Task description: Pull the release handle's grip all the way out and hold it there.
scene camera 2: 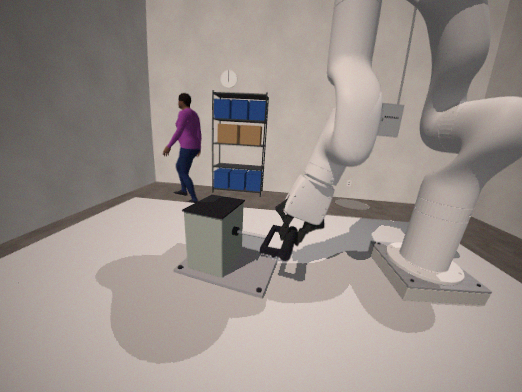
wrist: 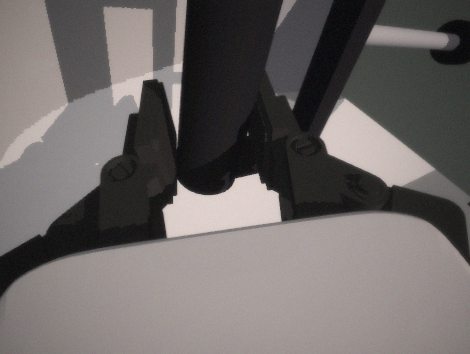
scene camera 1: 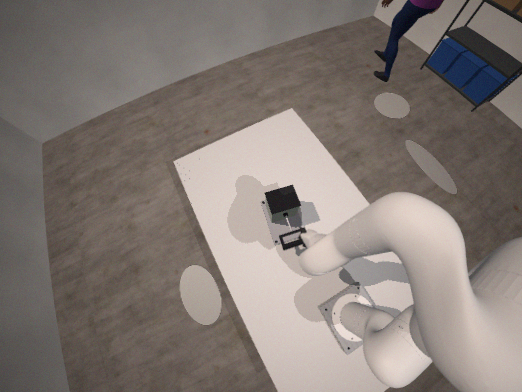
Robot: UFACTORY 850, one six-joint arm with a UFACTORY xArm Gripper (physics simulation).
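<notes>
The release handle is a black rectangular frame whose thick round grip (scene camera 1: 294, 246) (scene camera 2: 288, 245) (wrist: 220, 90) is the bar farther from the box. A thin pale rod (scene camera 1: 288, 223) (scene camera 2: 253, 233) (wrist: 410, 37) joins the frame to the pale green box (scene camera 2: 205, 245) (wrist: 425, 100) with a black lid (scene camera 1: 282, 199). A stretch of rod shows between box and frame. My gripper (scene camera 2: 291, 237) (wrist: 208, 102) is shut on the grip, a finger on each side of it in the wrist view. In scene camera 1 the arm's wrist partly hides the fingers.
The box stands on a grey base plate (scene camera 1: 270, 227) (scene camera 2: 250, 275) on the white table (scene camera 1: 240, 135) (scene camera 2: 350, 350). The arm's mounting plate (scene camera 1: 325, 310) (scene camera 2: 445, 295) is nearby. A person (scene camera 1: 395, 40) (scene camera 2: 187, 132) and a shelf rack (scene camera 2: 213, 150) stand beyond the table.
</notes>
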